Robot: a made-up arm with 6 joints.
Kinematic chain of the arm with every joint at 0, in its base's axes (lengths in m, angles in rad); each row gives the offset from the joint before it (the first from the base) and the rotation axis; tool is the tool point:
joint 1: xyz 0 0 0.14 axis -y
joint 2: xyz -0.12 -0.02 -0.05 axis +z
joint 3: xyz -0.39 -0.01 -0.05 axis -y
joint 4: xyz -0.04 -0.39 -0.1 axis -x
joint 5: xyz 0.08 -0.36 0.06 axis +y
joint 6: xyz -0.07 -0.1 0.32 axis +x
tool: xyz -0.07 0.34 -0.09
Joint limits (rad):
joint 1: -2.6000..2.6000
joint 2: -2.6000..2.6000
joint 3: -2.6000..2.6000
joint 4: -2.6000..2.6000
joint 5: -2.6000..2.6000
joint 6: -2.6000..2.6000
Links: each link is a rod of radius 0.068 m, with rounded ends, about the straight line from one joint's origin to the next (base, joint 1, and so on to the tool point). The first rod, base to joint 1, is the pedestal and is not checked.
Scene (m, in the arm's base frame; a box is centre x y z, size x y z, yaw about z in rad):
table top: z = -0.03
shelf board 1: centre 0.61 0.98 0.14 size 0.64 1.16 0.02 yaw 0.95
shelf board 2: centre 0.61 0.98 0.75 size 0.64 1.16 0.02 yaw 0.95
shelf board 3: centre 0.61 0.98 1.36 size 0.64 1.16 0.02 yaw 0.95
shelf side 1: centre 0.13 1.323 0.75 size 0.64 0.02 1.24 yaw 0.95
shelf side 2: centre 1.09 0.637 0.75 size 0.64 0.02 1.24 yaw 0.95
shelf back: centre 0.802 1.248 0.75 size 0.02 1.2 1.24 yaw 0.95
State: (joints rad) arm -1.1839 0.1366 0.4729 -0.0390 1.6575 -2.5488
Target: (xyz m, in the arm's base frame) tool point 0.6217 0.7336 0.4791
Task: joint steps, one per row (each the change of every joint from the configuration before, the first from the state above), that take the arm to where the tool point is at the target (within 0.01 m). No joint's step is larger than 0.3 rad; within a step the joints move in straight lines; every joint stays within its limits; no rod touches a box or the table.
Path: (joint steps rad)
1: -0.0381 -0.1922 -0.0069 0.2689 -0.0427 0.0397
2: -0.0380 -0.1923 -0.0068 0.2688 -0.0427 0.0396
3: -0.0381 -0.1922 -0.0069 0.2689 -0.0427 0.0397
4: -0.0380 -0.1922 -0.0069 0.2688 -0.0427 0.0396
5: -0.0381 -0.1923 -0.0069 0.2689 -0.0427 0.0397
6: -0.0380 -0.1922 -0.0068 0.2688 -0.0427 0.0396
7: -0.0381 -0.1923 -0.0069 0.2689 -0.0428 0.0397
8: -0.1980 -0.1013 0.2136 -0.1969 -0.0308 -0.1145
9: -0.1980 -0.1014 0.2136 -0.1969 -0.0308 -0.1144

